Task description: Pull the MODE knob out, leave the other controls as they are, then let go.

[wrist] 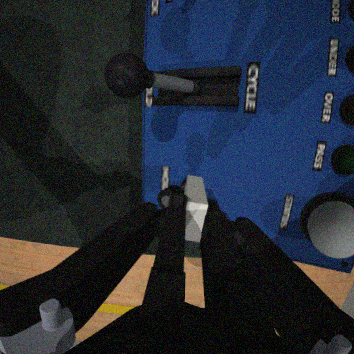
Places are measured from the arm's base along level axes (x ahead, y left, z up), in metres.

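Pixels of known places: gripper, between the fingertips: [191, 189].
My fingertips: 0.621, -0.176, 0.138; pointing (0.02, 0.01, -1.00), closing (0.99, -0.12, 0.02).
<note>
Behind a point stands the place of what it marks, as x, y, z.
My gripper [191, 189] {0.621, -0.176, 0.138} is shut, its light pads together with nothing held between them, in front of the lower left part of the blue panel. The MODE knob [167, 199] {0.596, -0.186, 0.143} is a small dark round knob just left of the fingertips, partly covered by the left finger. It is outside the grip. Its label [165, 177] {0.587, -0.182, 0.073}, partly legible, is just above it. Whether the knob touches the finger, and how far out it stands, I cannot tell from this view.
The blue panel [270, 145] {0.702, -0.128, 0.123} carries the CYCLE lever [125, 75] {0.560, -0.072, 0.161} above the gripper. At the right are a green PASS lamp [344, 159] {0.757, -0.132, 0.167}, a dark OVER lamp [347, 110] {0.757, -0.088, 0.161} and a large grey round button [332, 229] {0.742, -0.189, 0.191}. Wooden floor [25, 255] shows below.
</note>
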